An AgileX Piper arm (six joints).
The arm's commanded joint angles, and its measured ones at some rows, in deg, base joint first. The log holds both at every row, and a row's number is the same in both.
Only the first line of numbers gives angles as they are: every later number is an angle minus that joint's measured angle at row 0.
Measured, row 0: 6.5, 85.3, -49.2, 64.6, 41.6, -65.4
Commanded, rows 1 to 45: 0.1, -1.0, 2.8, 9.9, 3.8, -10.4; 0.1, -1.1, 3.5, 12.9, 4.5, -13.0; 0.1, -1.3, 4.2, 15.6, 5.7, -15.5; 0.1, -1.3, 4.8, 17.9, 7.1, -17.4; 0.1, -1.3, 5.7, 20.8, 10.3, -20.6; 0.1, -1.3, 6.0, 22.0, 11.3, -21.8; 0.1, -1.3, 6.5, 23.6, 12.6, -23.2; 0.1, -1.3, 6.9, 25.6, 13.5, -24.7; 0.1, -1.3, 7.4, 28.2, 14.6, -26.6; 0.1, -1.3, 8.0, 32.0, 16.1, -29.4; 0.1, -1.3, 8.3, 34.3, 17.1, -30.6; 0.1, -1.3, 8.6, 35.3, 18.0, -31.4; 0.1, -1.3, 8.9, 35.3, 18.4, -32.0; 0.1, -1.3, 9.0, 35.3, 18.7, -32.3; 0.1, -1.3, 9.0, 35.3, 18.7, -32.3; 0.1, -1.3, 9.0, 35.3, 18.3, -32.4; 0.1, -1.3, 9.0, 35.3, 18.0, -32.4; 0.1, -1.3, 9.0, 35.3, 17.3, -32.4; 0.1, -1.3, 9.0, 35.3, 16.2, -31.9; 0.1, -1.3, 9.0, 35.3, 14.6, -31.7; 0.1, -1.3, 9.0, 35.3, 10.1, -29.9; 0.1, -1.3, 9.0, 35.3, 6.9, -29.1; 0.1, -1.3, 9.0, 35.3, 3.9, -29.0; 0.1, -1.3, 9.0, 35.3, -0.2, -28.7; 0.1, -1.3, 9.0, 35.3, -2.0, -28.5; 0.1, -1.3, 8.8, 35.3, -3.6, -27.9; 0.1, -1.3, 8.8, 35.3, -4.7, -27.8; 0.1, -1.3, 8.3, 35.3, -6.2, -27.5; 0.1, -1.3, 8.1, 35.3, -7.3, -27.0; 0.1, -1.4, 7.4, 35.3, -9.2, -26.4; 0.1, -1.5, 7.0, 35.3, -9.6, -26.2; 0.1, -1.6, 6.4, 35.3, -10.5, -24.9; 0.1, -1.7, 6.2, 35.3, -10.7, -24.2; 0.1, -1.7, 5.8, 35.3, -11.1, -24.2; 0.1, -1.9, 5.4, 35.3, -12.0, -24.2; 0.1, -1.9, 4.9, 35.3, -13.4, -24.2; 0.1, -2.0, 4.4, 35.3, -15.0, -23.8; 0.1, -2.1, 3.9, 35.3, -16.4, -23.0; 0.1, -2.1, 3.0, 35.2, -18.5, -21.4; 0.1, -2.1, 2.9, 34.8, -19.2, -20.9; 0.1, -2.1, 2.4, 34.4, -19.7, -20.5; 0.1, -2.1, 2.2, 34.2, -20.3, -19.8; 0.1, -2.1, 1.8, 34.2, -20.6, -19.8; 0.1, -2.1, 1.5, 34.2, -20.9, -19.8; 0.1, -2.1, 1.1, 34.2, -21.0, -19.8
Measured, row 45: 0.1, -1.4, 2.6, 34.5, -19.8, -20.7
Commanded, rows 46 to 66: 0.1, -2.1, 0.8, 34.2, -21.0, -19.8; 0.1, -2.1, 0.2, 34.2, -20.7, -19.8; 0.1, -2.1, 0.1, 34.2, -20.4, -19.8; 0.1, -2.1, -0.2, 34.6, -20.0, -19.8; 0.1, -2.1, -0.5, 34.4, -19.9, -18.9; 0.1, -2.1, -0.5, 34.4, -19.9, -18.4; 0.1, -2.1, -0.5, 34.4, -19.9, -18.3; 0.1, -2.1, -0.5, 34.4, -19.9, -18.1; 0.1, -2.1, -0.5, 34.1, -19.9, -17.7; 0.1, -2.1, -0.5, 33.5, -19.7, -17.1; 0.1, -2.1, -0.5, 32.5, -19.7, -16.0; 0.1, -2.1, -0.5, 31.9, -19.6, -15.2; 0.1, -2.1, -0.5, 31.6, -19.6, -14.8; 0.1, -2.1, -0.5, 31.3, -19.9, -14.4; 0.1, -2.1, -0.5, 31.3, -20.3, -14.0; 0.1, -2.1, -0.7, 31.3, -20.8, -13.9; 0.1, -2.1, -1.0, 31.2, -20.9, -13.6; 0.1, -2.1, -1.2, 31.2, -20.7, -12.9; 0.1, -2.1, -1.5, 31.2, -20.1, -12.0; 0.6, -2.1, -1.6, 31.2, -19.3, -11.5; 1.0, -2.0, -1.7, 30.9, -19.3, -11.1
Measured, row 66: 0.1, -1.4, -0.7, 31.5, -20.8, -13.1
